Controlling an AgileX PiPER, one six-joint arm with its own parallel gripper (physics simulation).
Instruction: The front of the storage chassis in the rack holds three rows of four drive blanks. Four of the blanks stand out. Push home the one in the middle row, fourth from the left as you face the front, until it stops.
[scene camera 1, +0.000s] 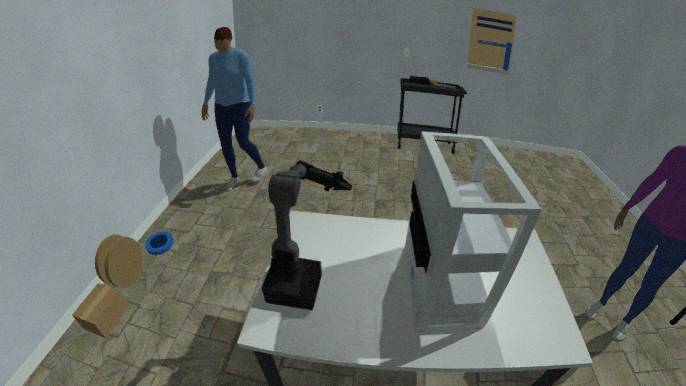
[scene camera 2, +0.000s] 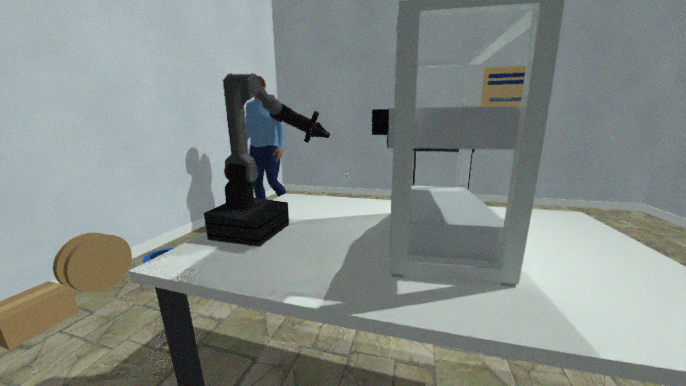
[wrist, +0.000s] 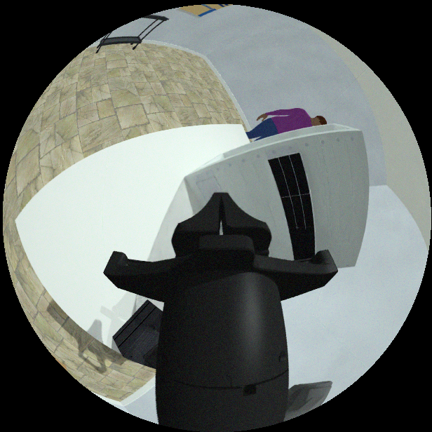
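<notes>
The rack (scene camera 1: 443, 235) (scene camera 2: 406, 200) (wrist: 340, 200) is a pale grey upright frame on the table. The black front of the storage chassis shows in scene camera 1 and in the wrist view, with thin pale lines between the drive blanks (scene camera 1: 419, 235) (wrist: 292, 190). In scene camera 2 a black block (scene camera 2: 380, 122) stands out from the chassis front. Which single blanks stand out, and the fourth of the middle row, I cannot tell. My gripper (scene camera 1: 350, 186) (scene camera 2: 328, 134) (wrist: 220, 201) is shut, with its fingertips together and empty, in the air in front of the rack, apart from the chassis.
The rack and the arm's black base (scene camera 1: 292, 285) (scene camera 2: 246, 222) stand on the white table (scene camera 1: 350, 320) (scene camera 2: 300, 270) (wrist: 100, 200). A person in blue (scene camera 1: 231, 80) (scene camera 2: 265, 125) stands behind the arm, a person in purple (scene camera 1: 662, 215) (wrist: 290, 120) beyond the rack. A black cart (scene camera 1: 432, 90) stands at the back wall.
</notes>
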